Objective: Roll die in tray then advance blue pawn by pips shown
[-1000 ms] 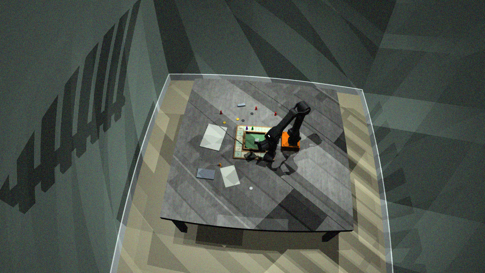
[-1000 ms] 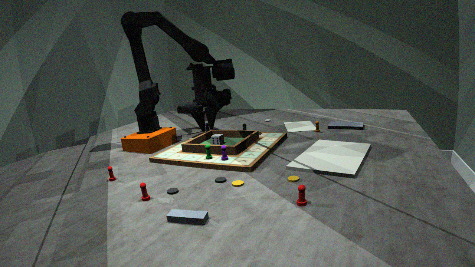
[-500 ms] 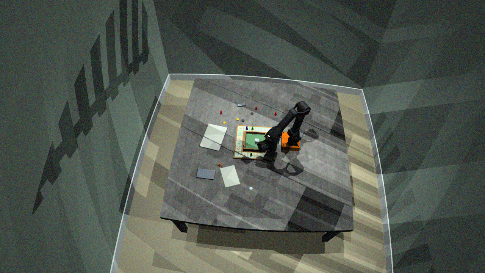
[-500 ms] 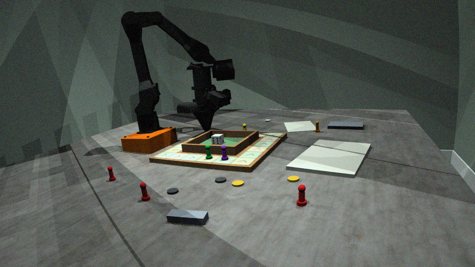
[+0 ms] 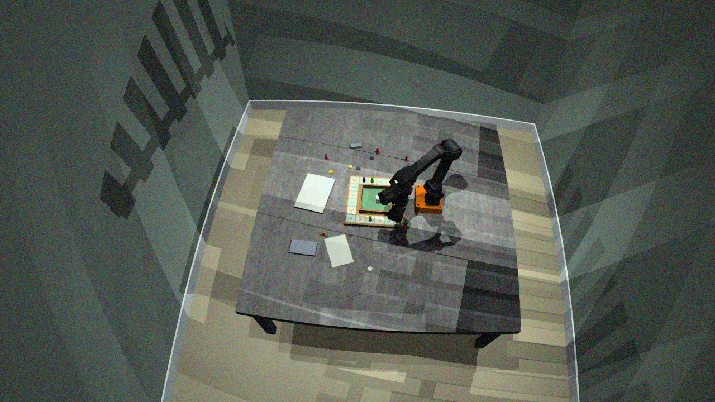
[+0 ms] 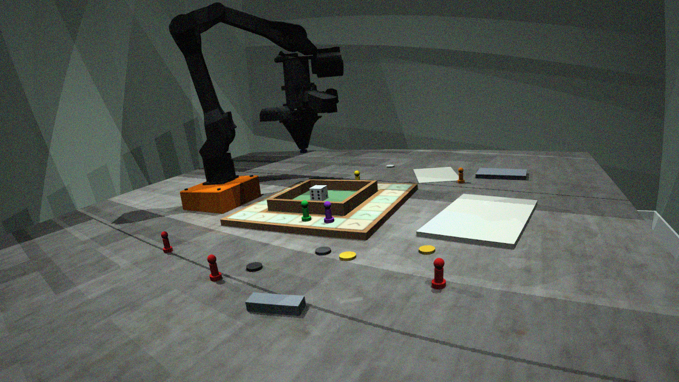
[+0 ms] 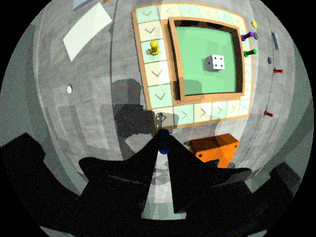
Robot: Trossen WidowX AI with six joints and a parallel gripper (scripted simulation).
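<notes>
Right now my gripper tip is 80 mm short of the white die, 120 mm to the left of it and 70 mm above it. The rest, counted from my gripper tip: green tray 100 mm ahead, 120 mm to the right, 90 mm below; yellow pawn 130 mm ahead, 20 mm to the right, 70 mm below; blue pawn 10 mm above.
</notes>
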